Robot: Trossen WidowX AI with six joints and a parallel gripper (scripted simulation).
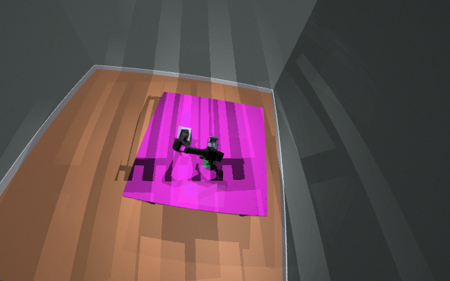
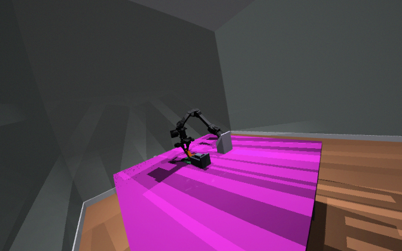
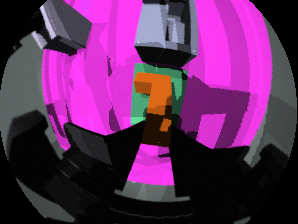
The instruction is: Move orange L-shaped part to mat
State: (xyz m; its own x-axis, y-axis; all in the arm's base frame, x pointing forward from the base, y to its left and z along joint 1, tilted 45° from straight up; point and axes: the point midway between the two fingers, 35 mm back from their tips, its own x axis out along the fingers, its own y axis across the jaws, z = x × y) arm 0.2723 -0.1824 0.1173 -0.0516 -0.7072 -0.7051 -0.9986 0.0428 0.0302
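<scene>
The orange L-shaped part is 3 cm to the left of my gripper tip, 3 cm below it and 1 cm behind it. From my gripper tip the other things lie so: green mat (9 cm below, 2 cm to the left).
</scene>
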